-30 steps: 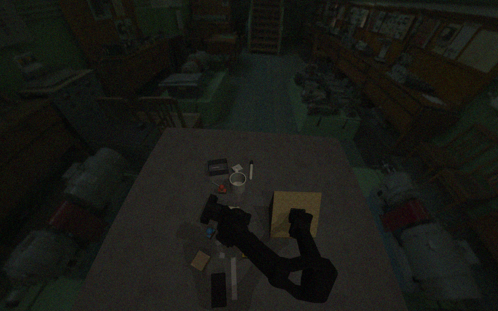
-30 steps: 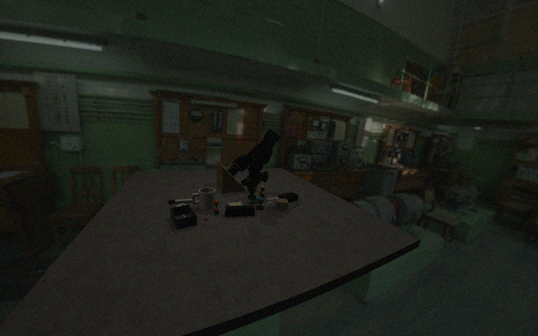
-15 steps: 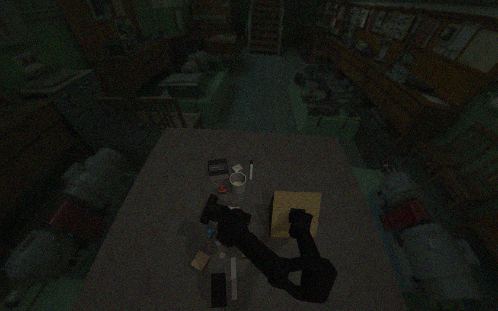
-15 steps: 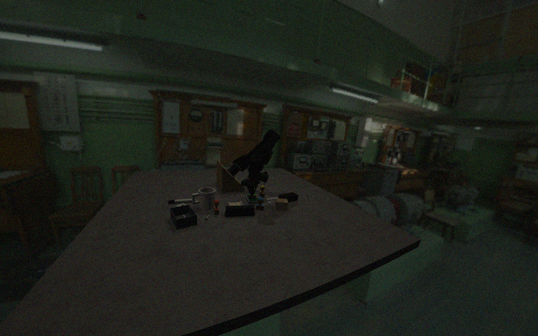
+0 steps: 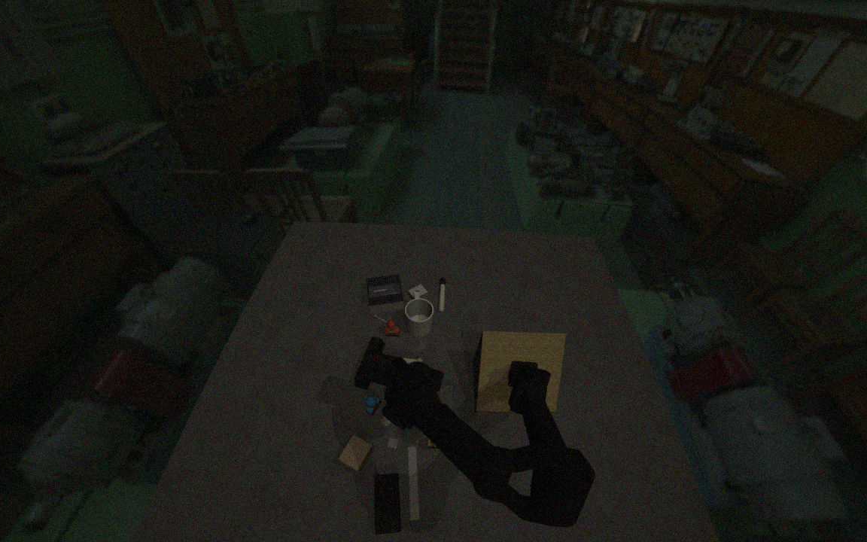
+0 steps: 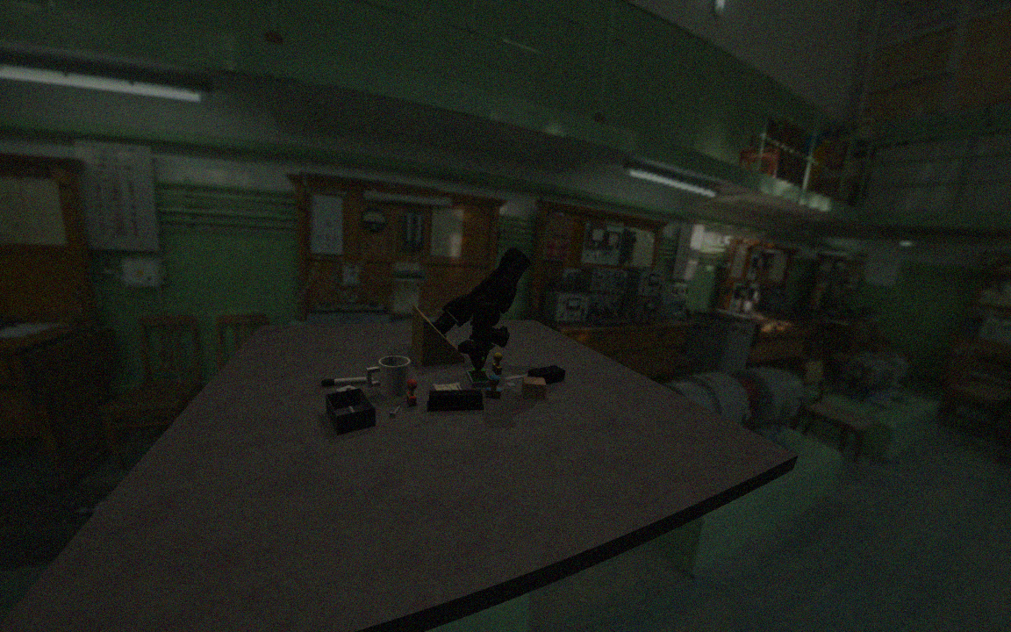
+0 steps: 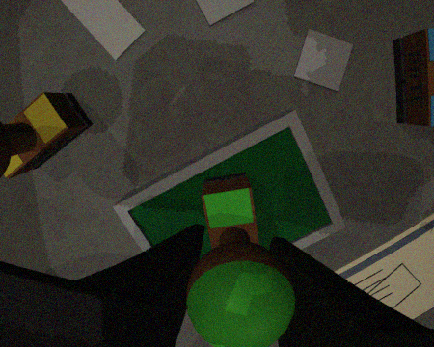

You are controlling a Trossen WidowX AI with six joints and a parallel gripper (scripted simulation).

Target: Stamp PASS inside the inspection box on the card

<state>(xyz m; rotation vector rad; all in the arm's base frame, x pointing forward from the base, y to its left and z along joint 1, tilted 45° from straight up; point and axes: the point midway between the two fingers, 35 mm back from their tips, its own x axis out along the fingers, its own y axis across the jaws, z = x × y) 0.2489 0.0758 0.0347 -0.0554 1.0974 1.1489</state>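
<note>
The green stamp is right at my gripper tip. Round my gripper tip: ink pad 3 cm below; yellow stamp 6 cm behind, 8 cm to the left, 2 cm below; blue stamp 11 cm ahead, 1 cm to the left, 2 cm below.
</note>
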